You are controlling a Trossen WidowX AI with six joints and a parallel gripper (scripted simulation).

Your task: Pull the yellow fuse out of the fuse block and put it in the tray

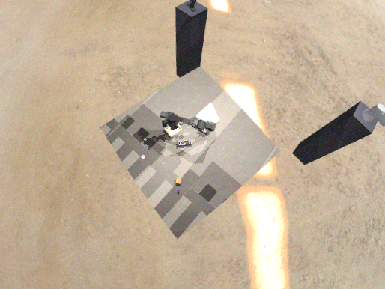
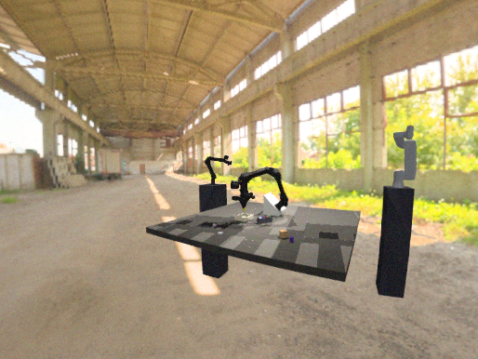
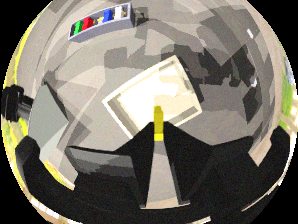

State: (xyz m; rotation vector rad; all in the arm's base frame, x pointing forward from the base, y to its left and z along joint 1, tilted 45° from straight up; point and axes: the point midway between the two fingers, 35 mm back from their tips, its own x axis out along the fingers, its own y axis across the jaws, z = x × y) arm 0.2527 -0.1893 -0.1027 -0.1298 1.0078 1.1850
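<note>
My gripper tip is now 10 mm above the yellow fuse. Also, from my gripper tip: white tray 90 mm below; blue fuse 170 mm to the left, 60 mm below, 40 mm ahead; white fuse 160 mm to the left, 60 mm below, 50 mm ahead.
</note>
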